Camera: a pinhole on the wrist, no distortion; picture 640 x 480 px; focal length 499.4 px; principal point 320.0 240.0 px. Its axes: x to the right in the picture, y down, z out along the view. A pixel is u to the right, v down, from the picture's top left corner.
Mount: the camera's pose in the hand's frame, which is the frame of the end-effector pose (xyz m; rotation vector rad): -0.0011 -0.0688 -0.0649 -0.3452 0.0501 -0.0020
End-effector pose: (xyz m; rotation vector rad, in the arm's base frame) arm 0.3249 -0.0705 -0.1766 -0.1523 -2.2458 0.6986
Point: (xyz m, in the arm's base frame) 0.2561 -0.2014 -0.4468
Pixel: 46 231
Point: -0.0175 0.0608 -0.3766
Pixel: 466 436
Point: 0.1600 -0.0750 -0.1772
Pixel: 574 276
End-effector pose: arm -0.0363 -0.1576 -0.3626 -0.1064 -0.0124 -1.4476
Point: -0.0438 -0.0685 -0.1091
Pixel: 186 151
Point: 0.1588 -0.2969 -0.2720
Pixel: outside the picture
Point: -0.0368 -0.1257 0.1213
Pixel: 299 101
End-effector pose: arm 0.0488 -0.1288 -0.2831 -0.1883 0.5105 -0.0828
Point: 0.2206 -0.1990 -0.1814
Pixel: 555 26
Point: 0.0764 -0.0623 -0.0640
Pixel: 142 227
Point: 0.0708 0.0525 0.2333
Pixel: 68 197
